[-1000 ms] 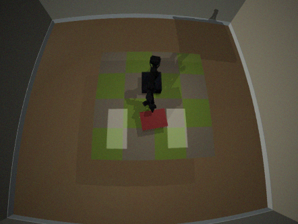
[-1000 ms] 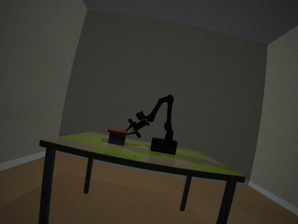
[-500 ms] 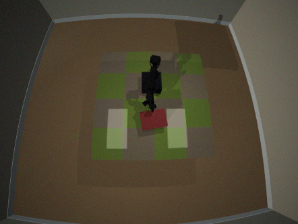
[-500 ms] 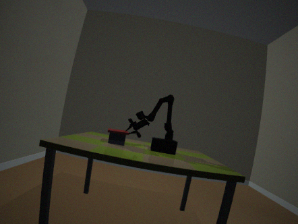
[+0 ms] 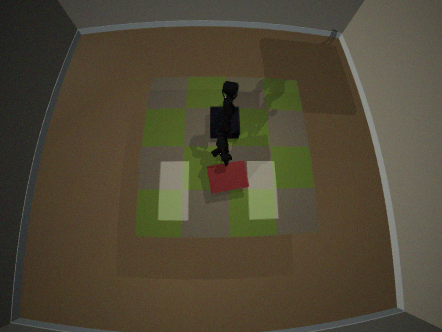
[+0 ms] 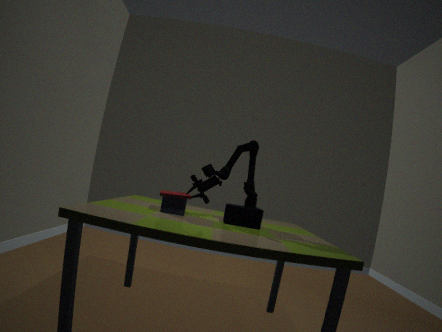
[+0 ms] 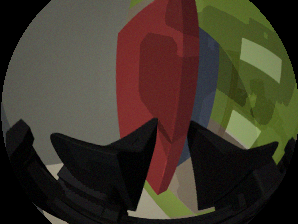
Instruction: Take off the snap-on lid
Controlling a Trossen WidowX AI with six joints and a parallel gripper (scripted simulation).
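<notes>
The red lid lies 70 mm ahead of my gripper tip and 20 mm to the left of it. The rest, counted from my gripper tip: storage box (70 mm ahead, 20 mm to the left, 60 mm below).
</notes>
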